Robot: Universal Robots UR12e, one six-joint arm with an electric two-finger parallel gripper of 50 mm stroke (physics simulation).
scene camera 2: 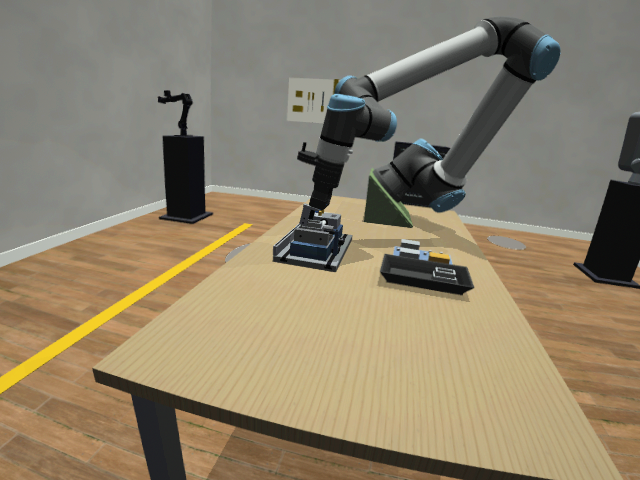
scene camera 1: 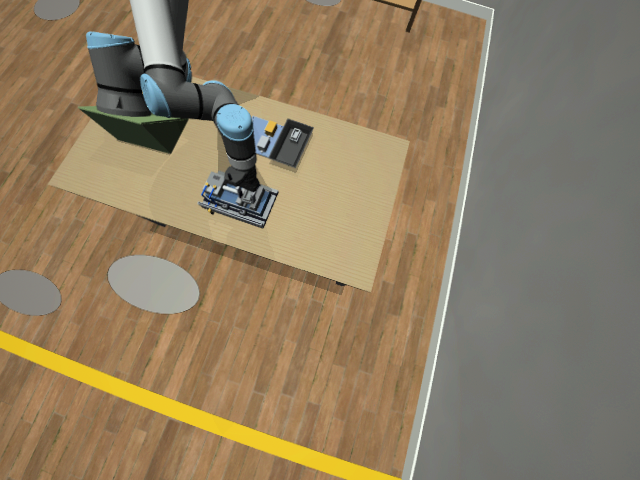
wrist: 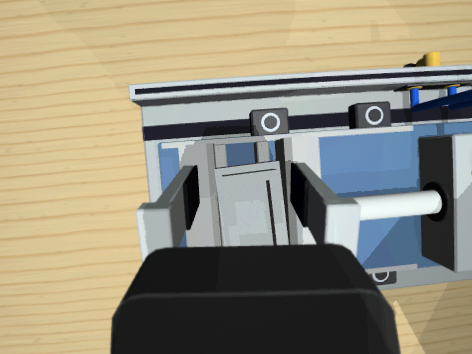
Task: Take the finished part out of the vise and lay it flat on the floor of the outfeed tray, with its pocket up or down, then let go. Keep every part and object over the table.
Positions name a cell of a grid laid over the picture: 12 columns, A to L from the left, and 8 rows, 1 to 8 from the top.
Scene:
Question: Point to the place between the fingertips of the gripper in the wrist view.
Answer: At G5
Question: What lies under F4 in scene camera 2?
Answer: The gripper.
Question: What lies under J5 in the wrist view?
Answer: A white rod.

